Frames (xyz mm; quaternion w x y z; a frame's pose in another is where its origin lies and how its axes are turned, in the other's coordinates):
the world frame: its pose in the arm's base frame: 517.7 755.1 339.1 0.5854 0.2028 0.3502 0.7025
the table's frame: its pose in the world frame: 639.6 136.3 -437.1 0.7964 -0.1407 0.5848 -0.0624
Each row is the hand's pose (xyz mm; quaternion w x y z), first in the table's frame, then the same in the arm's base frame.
Working: the table's frame: its pose in the arm's base frame: -27.4 1251.3 64.6 0.3338 -0.3535 0.5351 0.6908

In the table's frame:
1: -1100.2 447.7 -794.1 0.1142 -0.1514 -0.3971 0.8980
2: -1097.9 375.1 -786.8 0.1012 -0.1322 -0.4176 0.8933
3: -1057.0 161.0 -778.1 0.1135 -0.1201 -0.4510 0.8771
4: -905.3 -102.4 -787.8 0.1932 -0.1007 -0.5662 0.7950
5: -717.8 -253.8 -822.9 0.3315 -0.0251 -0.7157 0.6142
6: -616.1 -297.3 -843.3 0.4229 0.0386 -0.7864 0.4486
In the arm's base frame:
1: 280.9 294.0 1079.5 0.4233 -0.6639 -0.1414 -0.6000
2: 339.7 316.2 1042.3 0.4066 -0.6865 -0.1392 -0.5865
3: 496.8 371.9 901.5 0.3692 -0.7007 -0.1373 -0.5949
4: 639.2 428.9 638.9 0.2174 -0.7146 -0.1259 -0.6529
5: 672.1 441.1 397.9 0.0604 0.6975 0.1383 0.7005
6: 657.7 438.5 286.4 0.2657 0.6467 0.1491 0.6993

